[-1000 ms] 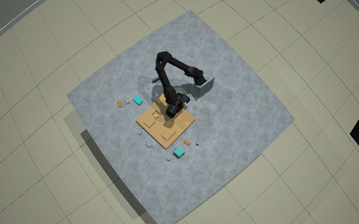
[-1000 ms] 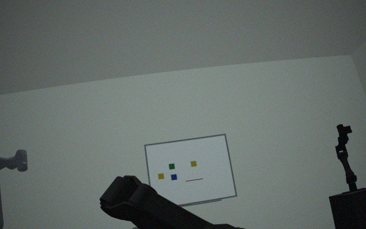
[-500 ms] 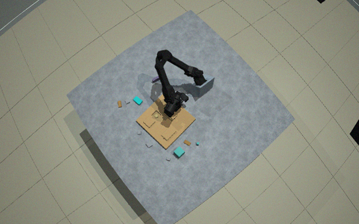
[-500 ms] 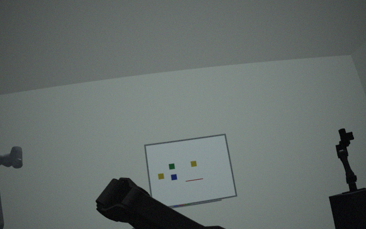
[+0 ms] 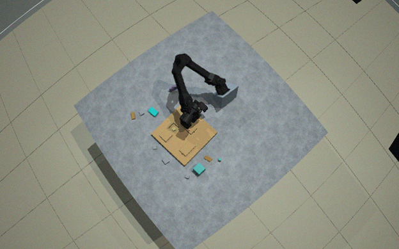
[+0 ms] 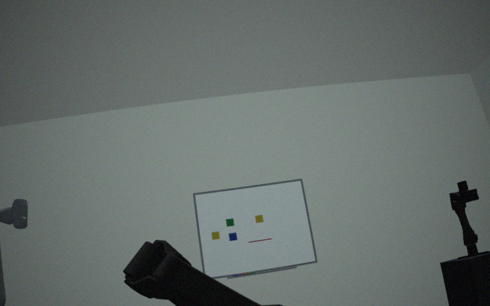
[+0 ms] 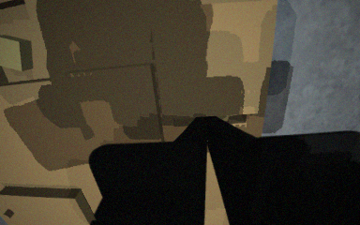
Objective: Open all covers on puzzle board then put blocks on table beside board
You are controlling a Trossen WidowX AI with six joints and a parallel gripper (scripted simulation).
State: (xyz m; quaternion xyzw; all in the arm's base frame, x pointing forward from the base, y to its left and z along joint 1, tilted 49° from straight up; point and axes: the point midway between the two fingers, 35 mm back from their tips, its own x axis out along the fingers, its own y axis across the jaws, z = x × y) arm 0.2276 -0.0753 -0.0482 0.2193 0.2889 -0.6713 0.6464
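Right now the tan puzzle board is 100 mm ahead of my gripper tip and 40 mm to the left of it. From my gripper tip the other things lie so: tiny teal cube 290 mm to the left, 50 mm ahead, 10 mm below; purple block 260 mm to the right, 50 mm behind, 10 mm below; orange block 240 mm to the left, 100 mm ahead, 20 mm below.
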